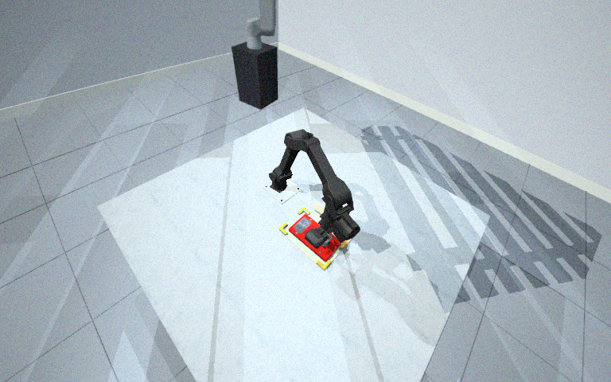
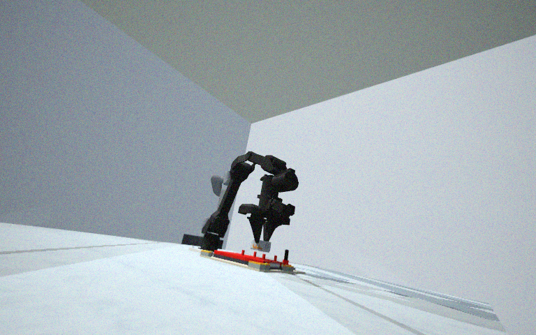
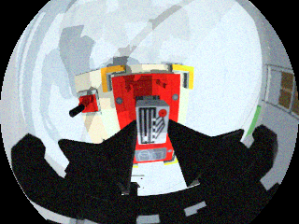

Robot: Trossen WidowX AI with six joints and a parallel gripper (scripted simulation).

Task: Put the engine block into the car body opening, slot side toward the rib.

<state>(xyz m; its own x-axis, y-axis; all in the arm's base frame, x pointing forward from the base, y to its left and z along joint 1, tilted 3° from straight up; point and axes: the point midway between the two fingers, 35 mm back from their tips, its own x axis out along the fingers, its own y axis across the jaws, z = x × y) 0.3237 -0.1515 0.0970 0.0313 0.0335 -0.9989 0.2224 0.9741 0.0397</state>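
My gripper tip is 10 mm above the grey engine block.
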